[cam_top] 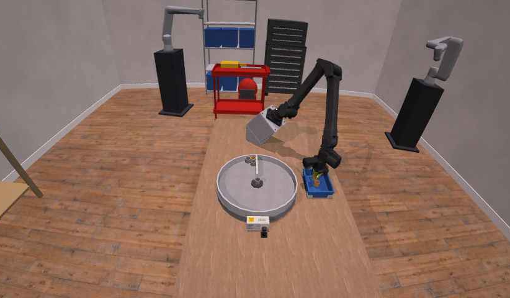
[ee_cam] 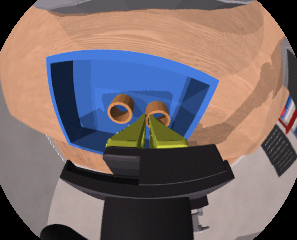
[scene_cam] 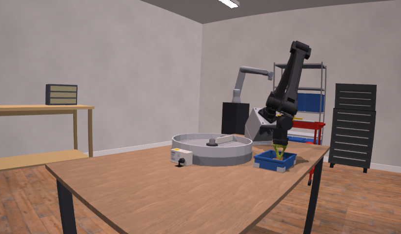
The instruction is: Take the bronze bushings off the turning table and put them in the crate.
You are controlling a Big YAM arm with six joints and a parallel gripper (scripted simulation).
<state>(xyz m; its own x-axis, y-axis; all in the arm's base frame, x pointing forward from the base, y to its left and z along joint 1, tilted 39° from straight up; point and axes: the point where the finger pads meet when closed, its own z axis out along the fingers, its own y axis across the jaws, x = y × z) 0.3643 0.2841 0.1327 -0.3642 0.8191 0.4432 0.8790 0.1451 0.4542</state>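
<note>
The crate is 4 cm ahead of my hand and 1 cm below it. Round my hand: turning table (33 cm to the right, 14 cm ahead, 2 cm above).
</note>
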